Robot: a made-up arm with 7 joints. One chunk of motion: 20 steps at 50 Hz.
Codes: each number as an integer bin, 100 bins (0 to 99) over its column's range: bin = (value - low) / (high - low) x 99, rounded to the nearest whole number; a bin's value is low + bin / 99 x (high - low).
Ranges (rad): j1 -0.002..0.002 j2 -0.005..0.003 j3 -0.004..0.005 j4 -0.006..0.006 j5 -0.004..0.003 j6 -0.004..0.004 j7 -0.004..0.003
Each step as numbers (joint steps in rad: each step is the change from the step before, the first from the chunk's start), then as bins.
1 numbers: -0.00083 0.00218 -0.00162 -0.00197 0.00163 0.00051 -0.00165
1 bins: 29 89 26 33 80 56 33
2 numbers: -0.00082 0.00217 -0.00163 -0.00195 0.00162 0.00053 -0.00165
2 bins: 29 89 26 33 79 56 33
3 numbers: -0.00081 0.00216 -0.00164 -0.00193 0.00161 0.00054 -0.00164
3 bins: 29 89 26 34 79 56 33
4 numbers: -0.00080 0.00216 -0.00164 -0.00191 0.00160 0.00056 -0.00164
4 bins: 30 89 26 34 79 56 33
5 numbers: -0.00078 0.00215 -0.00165 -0.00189 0.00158 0.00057 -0.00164
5 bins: 30 88 26 34 79 57 33
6 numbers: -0.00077 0.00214 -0.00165 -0.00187 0.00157 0.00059 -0.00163
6 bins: 30 88 26 34 79 57 34
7 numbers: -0.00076 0.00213 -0.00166 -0.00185 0.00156 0.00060 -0.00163
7 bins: 31 88 26 34 79 57 34
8 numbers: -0.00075 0.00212 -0.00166 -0.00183 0.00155 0.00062 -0.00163
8 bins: 31 88 26 34 78 57 34
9 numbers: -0.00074 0.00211 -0.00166 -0.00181 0.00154 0.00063 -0.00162
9 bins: 31 88 26 35 78 57 34
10 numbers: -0.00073 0.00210 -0.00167 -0.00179 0.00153 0.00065 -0.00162
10 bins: 31 88 26 35 78 58 34
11 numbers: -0.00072 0.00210 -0.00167 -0.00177 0.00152 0.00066 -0.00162
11 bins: 32 88 26 35 78 58 34
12 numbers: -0.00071 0.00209 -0.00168 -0.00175 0.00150 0.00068 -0.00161
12 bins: 32 88 26 35 78 58 34
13 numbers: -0.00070 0.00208 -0.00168 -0.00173 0.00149 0.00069 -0.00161
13 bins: 32 88 26 35 78 58 34
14 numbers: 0.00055 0.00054 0.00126 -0.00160 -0.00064 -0.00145 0.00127
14 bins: 63 69 58 36 48 32 75
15 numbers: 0.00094 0.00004 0.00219 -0.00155 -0.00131 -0.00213 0.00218
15 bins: 73 62 68 37 38 23 87
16 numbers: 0.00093 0.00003 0.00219 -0.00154 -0.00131 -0.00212 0.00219
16 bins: 73 62 68 37 38 23 88
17 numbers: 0.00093 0.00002 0.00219 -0.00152 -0.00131 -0.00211 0.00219
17 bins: 73 62 68 37 38 23 88
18 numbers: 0.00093 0.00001 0.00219 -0.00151 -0.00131 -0.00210 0.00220
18 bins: 73 62 68 37 38 24 88
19 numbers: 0.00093 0.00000 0.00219 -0.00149 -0.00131 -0.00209 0.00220
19 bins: 73 62 68 37 38 24 88
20 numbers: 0.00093 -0.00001 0.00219 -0.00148 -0.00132 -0.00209 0.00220
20 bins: 73 62 68 37 38 24 88
